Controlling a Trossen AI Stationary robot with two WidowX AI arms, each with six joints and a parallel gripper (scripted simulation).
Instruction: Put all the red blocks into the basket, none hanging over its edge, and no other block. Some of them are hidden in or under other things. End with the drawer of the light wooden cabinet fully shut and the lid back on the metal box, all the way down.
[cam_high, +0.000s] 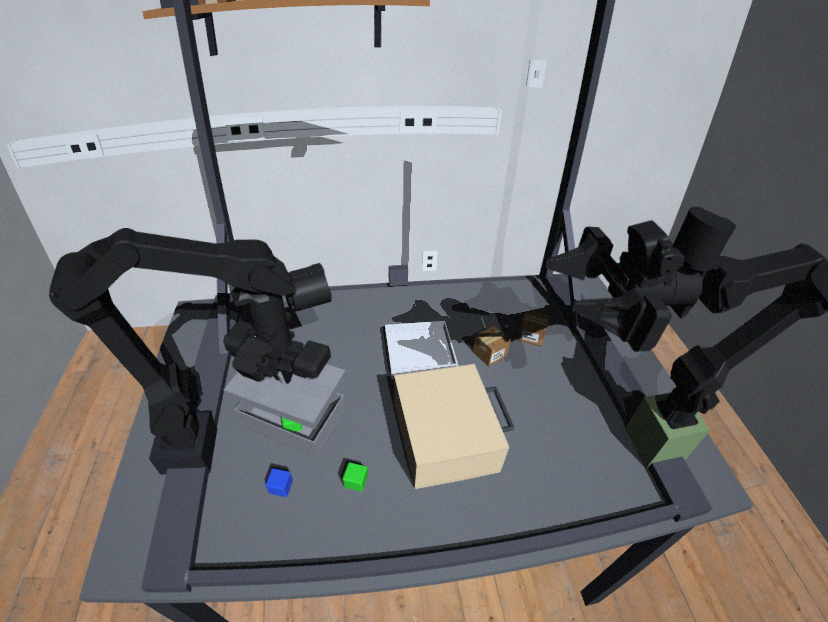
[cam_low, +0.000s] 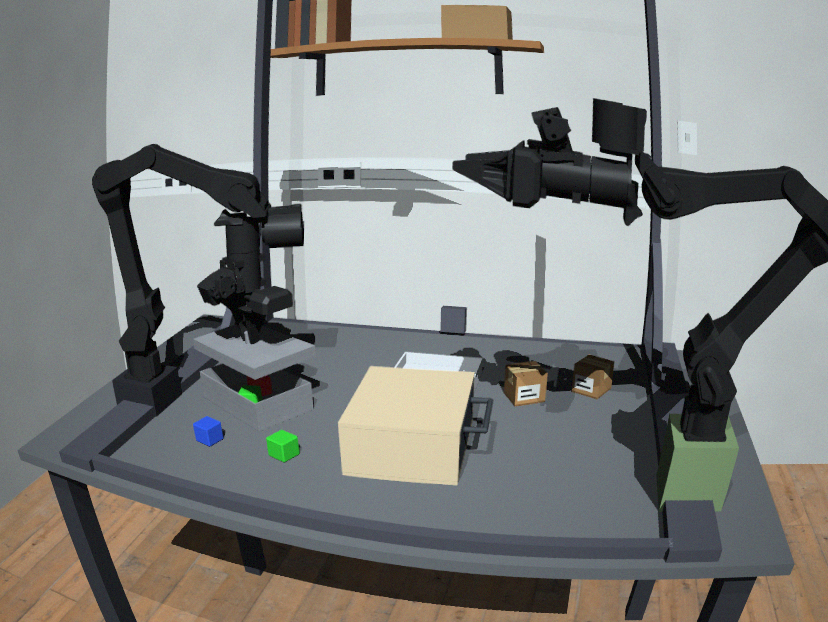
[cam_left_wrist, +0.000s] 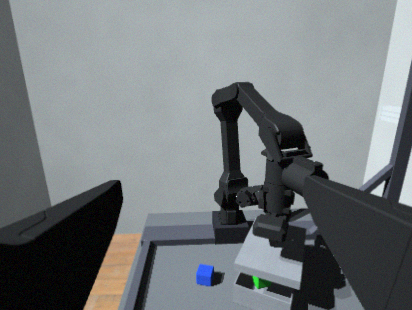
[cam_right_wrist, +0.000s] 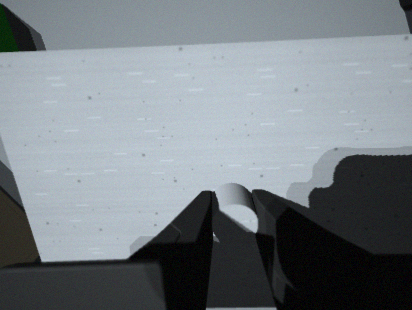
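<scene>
Right now the metal box is 12 cm below my right hand. Also, from my right hand: grey lid 4 cm below; then blue block 16 cm ahead, 13 cm below; then light wooden cabinet 5 cm ahead, 29 cm to the left, 11 cm below.
</scene>
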